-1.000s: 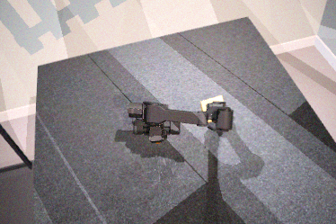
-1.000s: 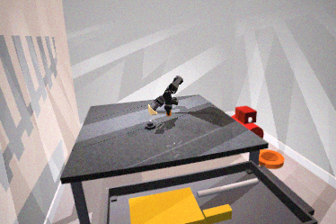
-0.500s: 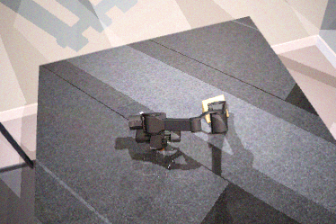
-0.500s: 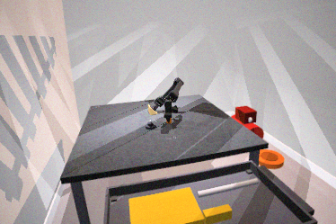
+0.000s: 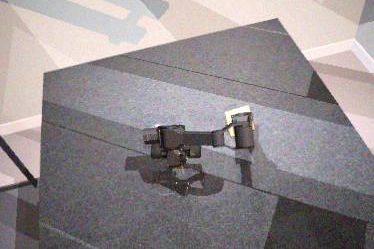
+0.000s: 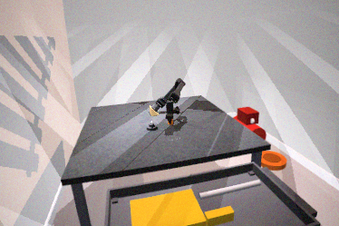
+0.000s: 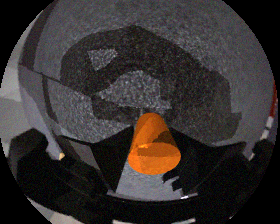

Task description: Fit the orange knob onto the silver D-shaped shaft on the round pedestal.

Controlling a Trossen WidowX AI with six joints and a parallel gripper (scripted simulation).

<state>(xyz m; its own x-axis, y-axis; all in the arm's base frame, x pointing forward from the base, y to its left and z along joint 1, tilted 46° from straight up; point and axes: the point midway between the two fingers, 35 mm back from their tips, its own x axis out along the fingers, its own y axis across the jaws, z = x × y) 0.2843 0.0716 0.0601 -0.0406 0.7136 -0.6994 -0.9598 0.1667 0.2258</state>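
Now: the orange knob 30 mm above my gripper tip. From my gripper tip the other things lie so: dark round pedestal (50 mm ahead, 160 mm to the right, 20 mm above).
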